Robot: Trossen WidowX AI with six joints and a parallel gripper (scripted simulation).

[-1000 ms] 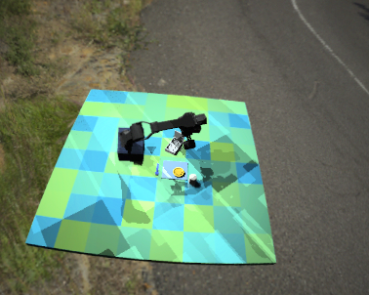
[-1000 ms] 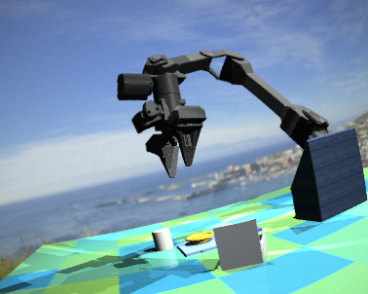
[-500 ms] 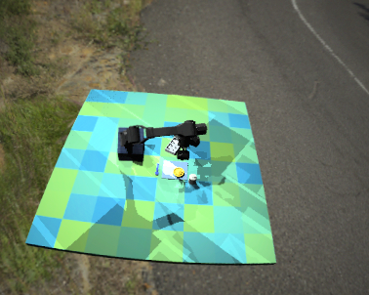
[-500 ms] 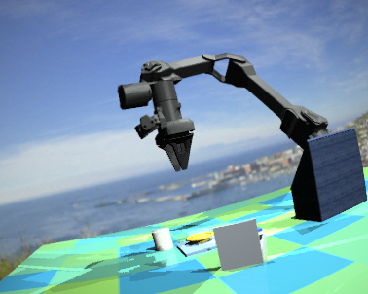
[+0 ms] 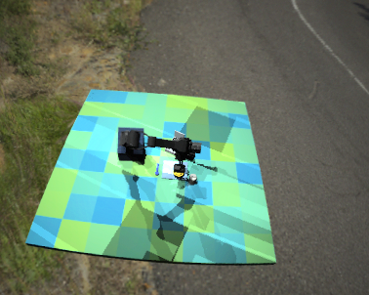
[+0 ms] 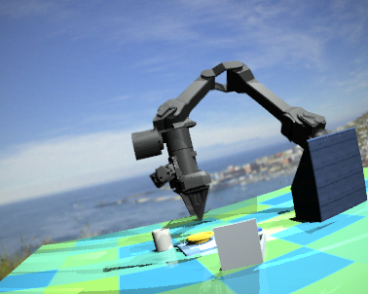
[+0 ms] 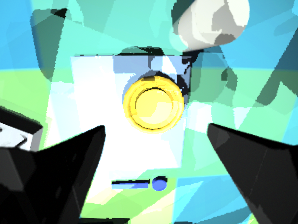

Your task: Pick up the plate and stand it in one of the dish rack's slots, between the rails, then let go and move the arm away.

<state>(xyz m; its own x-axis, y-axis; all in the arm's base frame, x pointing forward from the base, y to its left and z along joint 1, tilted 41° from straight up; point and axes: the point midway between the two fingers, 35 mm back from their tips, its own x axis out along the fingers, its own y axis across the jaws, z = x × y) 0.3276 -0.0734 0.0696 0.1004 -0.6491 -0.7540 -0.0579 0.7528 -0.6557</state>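
Now: the yellow plate 5 cm below my gripper tip. The rest, counted from my gripper tip: dish rack (5 cm behind, 21 cm to the left, 4 cm below); then cup (9 cm ahead, 4 cm to the right, 4 cm below).
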